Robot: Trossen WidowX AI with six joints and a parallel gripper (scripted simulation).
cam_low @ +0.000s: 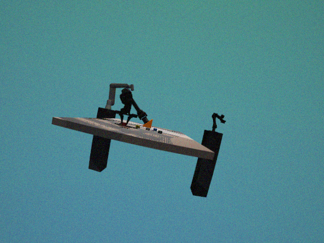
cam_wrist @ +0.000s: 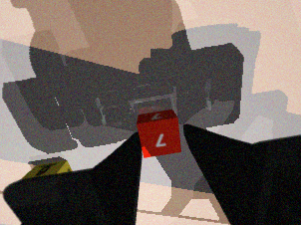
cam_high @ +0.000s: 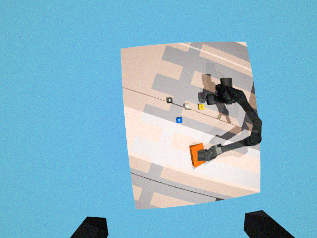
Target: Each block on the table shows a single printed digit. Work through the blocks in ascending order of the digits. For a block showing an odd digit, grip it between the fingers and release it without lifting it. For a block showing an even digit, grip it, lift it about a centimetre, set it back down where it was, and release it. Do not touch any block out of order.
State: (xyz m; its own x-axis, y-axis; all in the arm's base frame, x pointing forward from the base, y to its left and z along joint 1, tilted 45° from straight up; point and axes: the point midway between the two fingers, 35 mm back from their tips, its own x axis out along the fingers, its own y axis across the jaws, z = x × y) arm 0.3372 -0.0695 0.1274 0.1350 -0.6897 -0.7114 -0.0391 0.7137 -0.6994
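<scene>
My gripper tip is now right at the red block. Also, from my gripper tip: yellow block 4 cm behind, 11 cm to the left; dark block 1 cm ahead, 31 cm to the left; blue block 12 cm behind, 26 cm to the left.
</scene>
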